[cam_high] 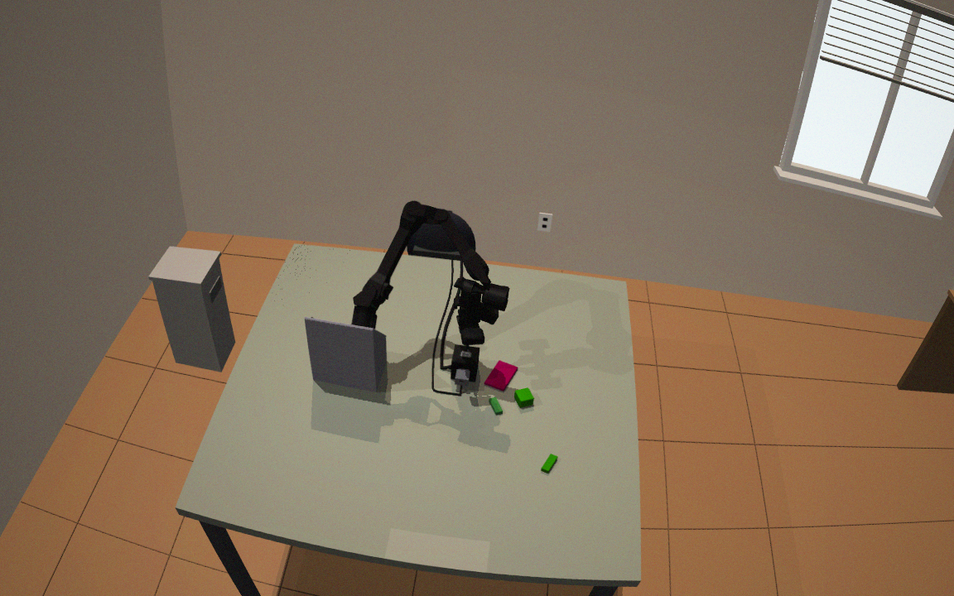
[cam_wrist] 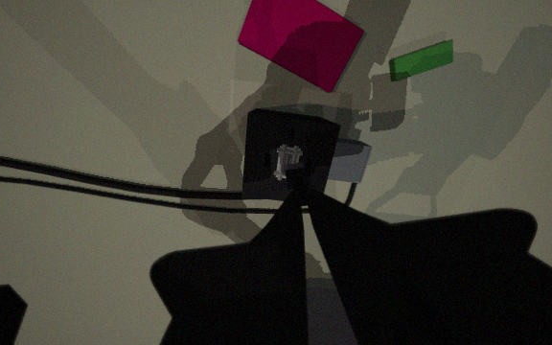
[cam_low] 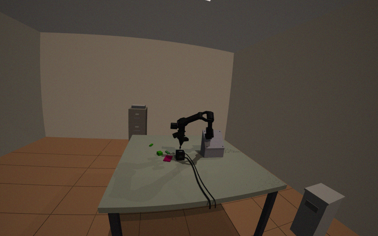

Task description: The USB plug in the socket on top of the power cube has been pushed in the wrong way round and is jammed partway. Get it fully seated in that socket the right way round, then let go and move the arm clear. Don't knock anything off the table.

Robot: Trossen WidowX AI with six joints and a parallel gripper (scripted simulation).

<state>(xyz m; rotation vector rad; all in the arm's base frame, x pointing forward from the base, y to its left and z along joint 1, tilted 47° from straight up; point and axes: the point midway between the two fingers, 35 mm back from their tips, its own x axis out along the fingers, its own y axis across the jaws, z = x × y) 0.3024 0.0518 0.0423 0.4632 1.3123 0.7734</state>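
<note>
Now: the USB plug 2 cm below my gripper tip. From my gripper tip the other things lie so: green block (19 cm ahead, 9 cm to the right, 12 cm below); then magenta flat block (11 cm ahead, 13 cm below).
</note>
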